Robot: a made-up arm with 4 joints.
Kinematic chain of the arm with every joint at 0, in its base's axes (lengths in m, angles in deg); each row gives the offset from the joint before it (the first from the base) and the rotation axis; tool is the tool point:
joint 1: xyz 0 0 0.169 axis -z
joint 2: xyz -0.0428 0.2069 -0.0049 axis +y
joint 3: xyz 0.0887 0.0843 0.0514 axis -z
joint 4: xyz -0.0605 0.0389 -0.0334 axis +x
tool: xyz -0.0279 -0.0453 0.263
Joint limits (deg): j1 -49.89..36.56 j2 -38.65..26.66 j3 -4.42..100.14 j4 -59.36..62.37
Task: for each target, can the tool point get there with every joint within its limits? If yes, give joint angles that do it. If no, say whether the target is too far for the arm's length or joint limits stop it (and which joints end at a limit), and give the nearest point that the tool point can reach.
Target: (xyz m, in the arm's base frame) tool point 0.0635 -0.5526 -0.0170
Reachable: no: joint limits stop it (at a limit: joint 1, joint 2, joint 4) | nearest point -0.1633 -0.0416 0.2166 | short by 0.606 m
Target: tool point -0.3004 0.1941 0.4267
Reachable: yes | joints -35.67 -19.91 43.16 4.24
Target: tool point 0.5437 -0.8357 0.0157
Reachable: no: too far | nearest point 0.4803 0.0616 0.1811 | short by 0.915 m
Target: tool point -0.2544 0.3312 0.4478
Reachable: yes | joints -29.99 -12.78 26.45 -21.52
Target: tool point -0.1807 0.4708 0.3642
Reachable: yes | joints -36.33 19.84 29.56 -40.24
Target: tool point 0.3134 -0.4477 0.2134
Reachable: no: joint limits stop it (at a limit: joint 1, joint 3, joint 4) | nearest point 0.4794 0.0623 0.1984 | short by 0.537 m
